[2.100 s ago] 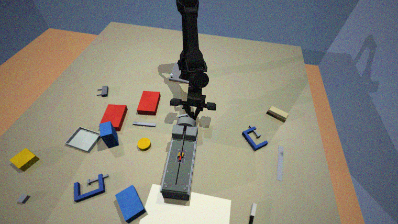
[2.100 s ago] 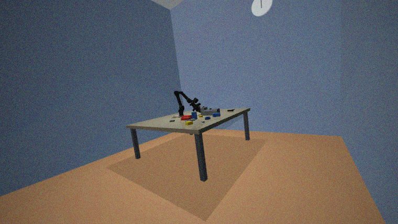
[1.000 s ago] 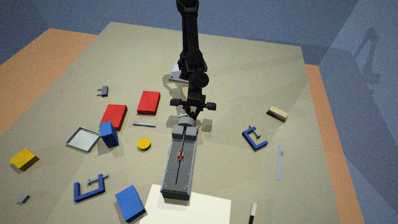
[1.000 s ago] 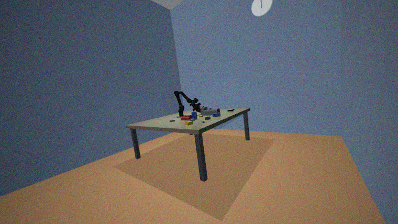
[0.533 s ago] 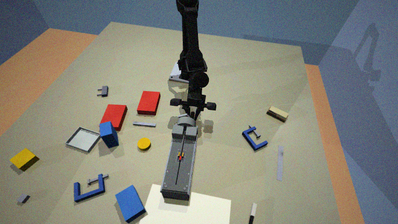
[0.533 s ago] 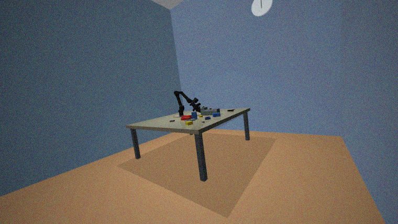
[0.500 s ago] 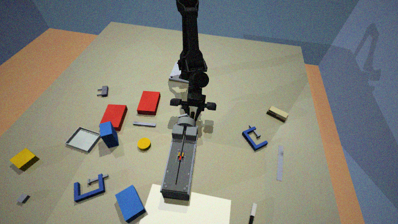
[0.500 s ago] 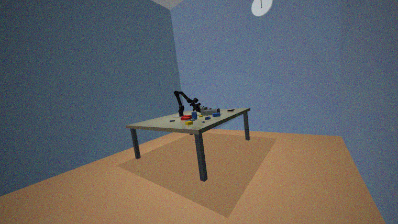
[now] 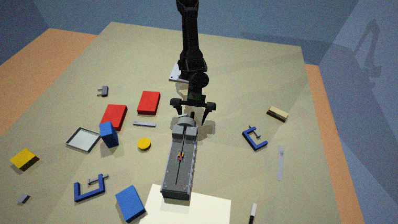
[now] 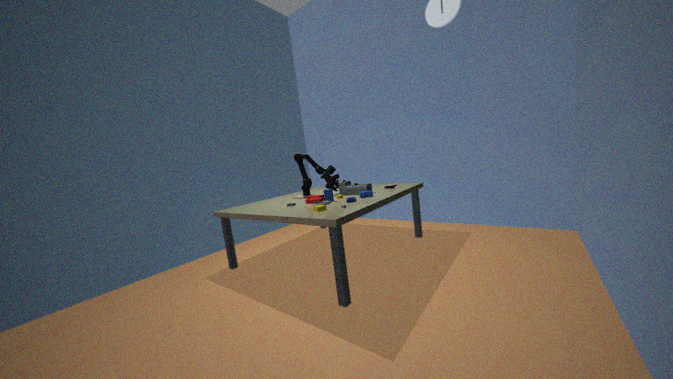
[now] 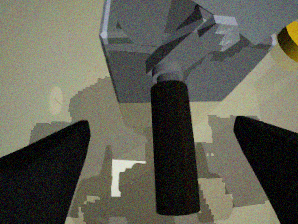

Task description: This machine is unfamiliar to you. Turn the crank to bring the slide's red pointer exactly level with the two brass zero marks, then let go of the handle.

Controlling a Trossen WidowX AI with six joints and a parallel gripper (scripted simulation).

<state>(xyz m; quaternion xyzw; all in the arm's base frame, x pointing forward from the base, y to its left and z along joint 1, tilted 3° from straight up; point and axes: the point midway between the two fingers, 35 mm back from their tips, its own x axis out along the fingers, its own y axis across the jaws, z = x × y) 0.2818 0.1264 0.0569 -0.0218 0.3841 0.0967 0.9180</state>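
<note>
The dark crank handle lies 2 cm behind my gripper tip and 3 cm above it. From my gripper tip the other things lie so: tan block: 20 cm behind, 35 cm to the left, 2 cm below; then red pointer: 18 cm ahead, 2 cm to the left, 5 cm above; then grey strip: 3 cm ahead, 38 cm to the left, 4 cm below.
</note>
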